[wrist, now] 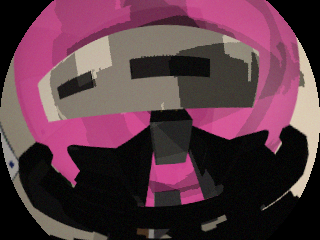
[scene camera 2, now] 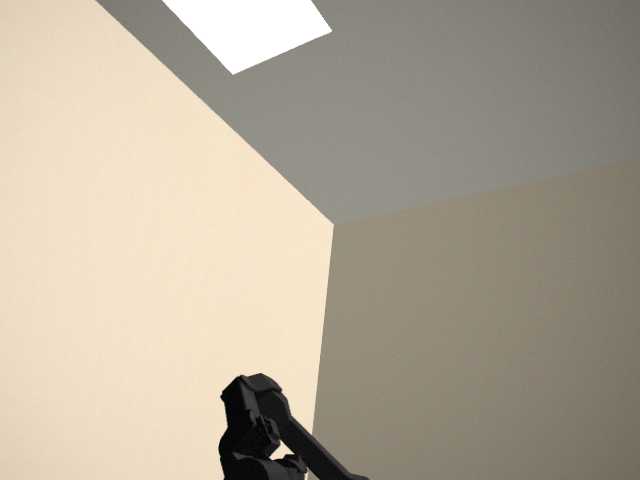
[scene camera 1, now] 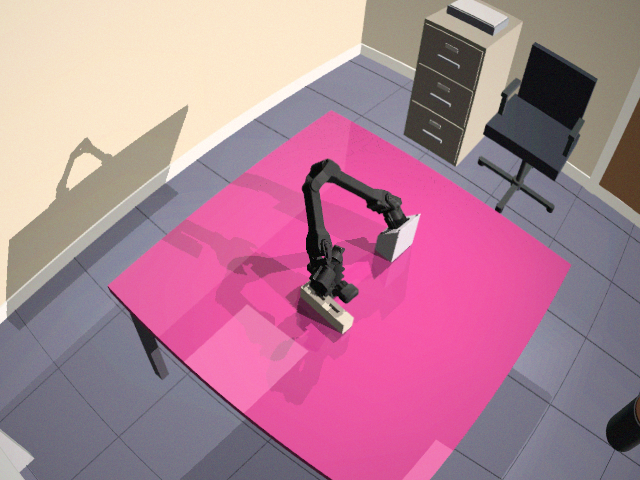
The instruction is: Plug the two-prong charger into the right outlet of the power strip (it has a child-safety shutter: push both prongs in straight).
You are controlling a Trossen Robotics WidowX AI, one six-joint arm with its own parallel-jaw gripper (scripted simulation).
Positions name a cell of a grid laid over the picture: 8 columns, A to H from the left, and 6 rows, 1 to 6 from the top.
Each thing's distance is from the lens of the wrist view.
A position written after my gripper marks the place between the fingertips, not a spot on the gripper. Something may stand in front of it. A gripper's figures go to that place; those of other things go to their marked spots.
my gripper (wrist: E4): 10 cm
dark grey charger (wrist: E4): 6 cm
